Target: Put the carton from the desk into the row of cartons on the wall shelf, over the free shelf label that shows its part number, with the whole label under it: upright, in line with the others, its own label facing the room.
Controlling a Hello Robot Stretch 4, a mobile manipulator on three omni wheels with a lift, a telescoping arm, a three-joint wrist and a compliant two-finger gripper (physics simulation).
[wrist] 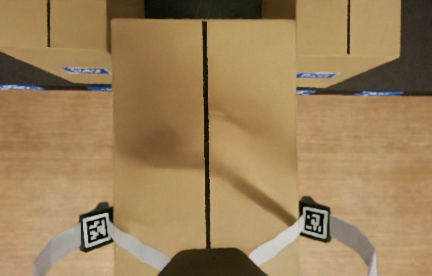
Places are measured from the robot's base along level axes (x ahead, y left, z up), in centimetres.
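Pixels of known places: hand at its tool point: (206,208).
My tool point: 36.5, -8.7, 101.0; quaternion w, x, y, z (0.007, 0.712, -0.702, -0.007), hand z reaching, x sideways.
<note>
For each thing: its top centre in the pictures, then the offset to it from my tool point, as dx, dy, dz. "pt": a spot on its surface instead. Level surfaces: height alone.
- held carton at its top centre: (208,213) +1.2, +0.0, +5.8
- dark wall shelf at its surface level: dz -24.5
- carton's left side at a spot on its surface: (100,88) pt +15.0, +18.5, -25.3
- neighbouring carton at a spot on its surface: (77,25) pt +18.2, +13.7, -6.5
The held carton (160,90) is a tan box with a black seam down its top. It shows from above, its far end between two other cartons and its near part out over the wooden floor. My gripper (206,222) is shut on it, with a finger pad against each side. The dark wall shelf (415,55) has blue labels on its front edge: one at far left (22,87), one partly hidden at the carton's left side (100,88), one partly hidden at its right side (305,92), and one farther right (378,93). Their text is unreadable. The carton's own label is hidden.
A neighbouring carton (77,25) stands close on the left and another (372,27) close on the right, each with a blue label on its front face. Dark shelf surface shows beyond the held carton's far end. Wooden floor shows below the shelf edge.
</note>
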